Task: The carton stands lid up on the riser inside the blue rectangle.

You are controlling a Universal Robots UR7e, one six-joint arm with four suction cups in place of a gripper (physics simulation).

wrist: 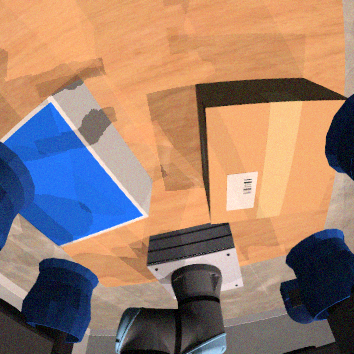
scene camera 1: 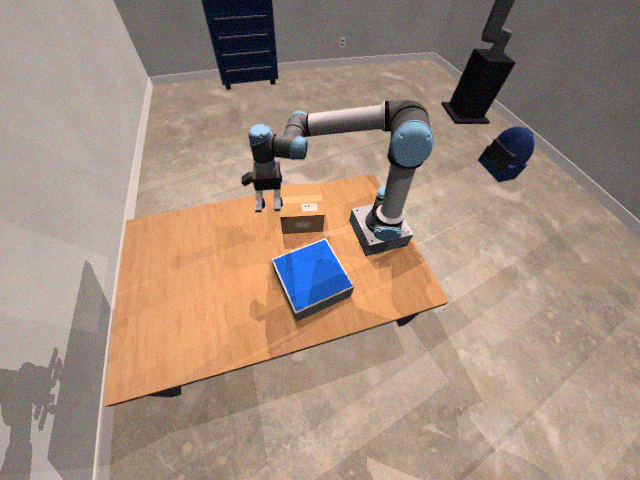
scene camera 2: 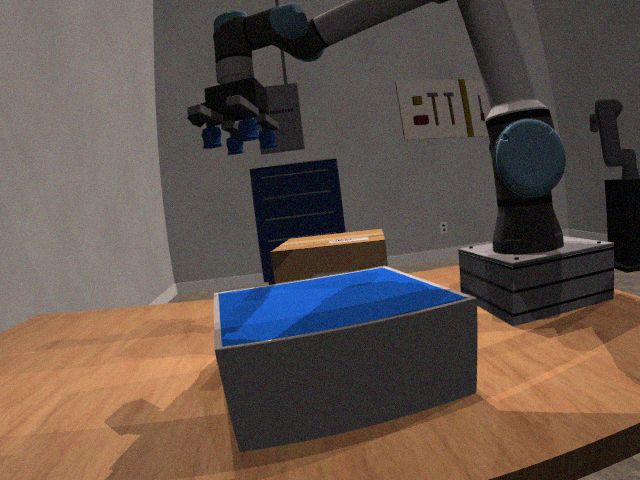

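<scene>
The brown carton (scene camera 1: 302, 223) (scene camera 2: 330, 262) (wrist: 240, 145) stands on the table behind the riser, with its taped, labelled face up. It is apart from the riser. The grey riser (scene camera 1: 326, 304) (scene camera 2: 351, 379) (wrist: 112, 145) has the blue rectangle (scene camera 1: 312, 273) (scene camera 2: 310, 310) (wrist: 70, 175) on its top, with a pale border and nothing standing on it. My gripper (scene camera 1: 268, 206) (scene camera 2: 240, 138) has its four blue cups pointing down. It is open and empty, high above the table and left of the carton in both scene views, with air under the cups.
The wooden table (scene camera 1: 191, 310) (scene camera 2: 77, 361) bears the riser, the carton and the arm's base (scene camera 1: 382, 240) (scene camera 2: 563, 284) (wrist: 195, 240), which is right of both. A blue cabinet (scene camera 1: 242, 46) (scene camera 2: 299, 201) stands on the floor beyond the table.
</scene>
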